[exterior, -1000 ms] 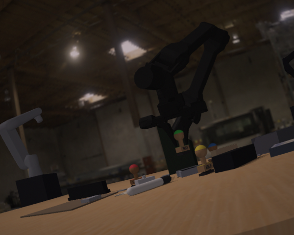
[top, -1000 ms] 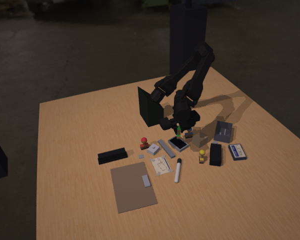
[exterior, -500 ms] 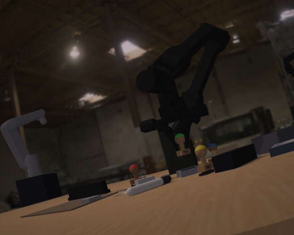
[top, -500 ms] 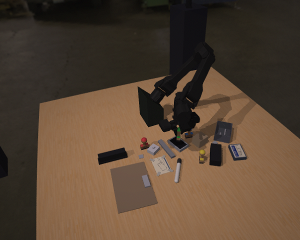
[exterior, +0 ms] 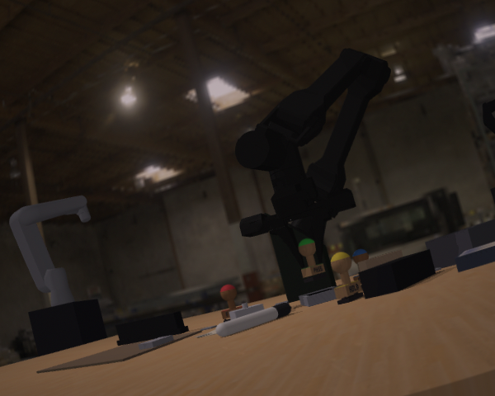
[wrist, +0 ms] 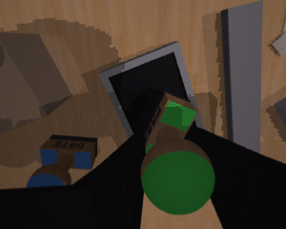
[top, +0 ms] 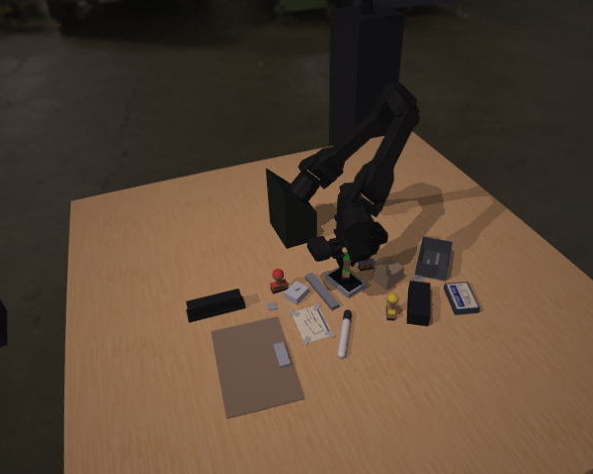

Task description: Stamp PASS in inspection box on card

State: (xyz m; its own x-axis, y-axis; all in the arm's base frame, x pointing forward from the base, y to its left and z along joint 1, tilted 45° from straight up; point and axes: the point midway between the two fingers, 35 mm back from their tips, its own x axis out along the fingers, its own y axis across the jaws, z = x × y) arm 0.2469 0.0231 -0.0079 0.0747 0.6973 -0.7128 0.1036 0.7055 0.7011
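Right now my gripper tip is 6 cm above the ink pad. Also, from my gripper tip: green-knobbed PASS stamp: right at my gripper tip; then blue-knobbed stamp: 3 cm behind, 8 cm to the left, 4 cm below; then grey bar: 7 cm to the right, 5 cm below.
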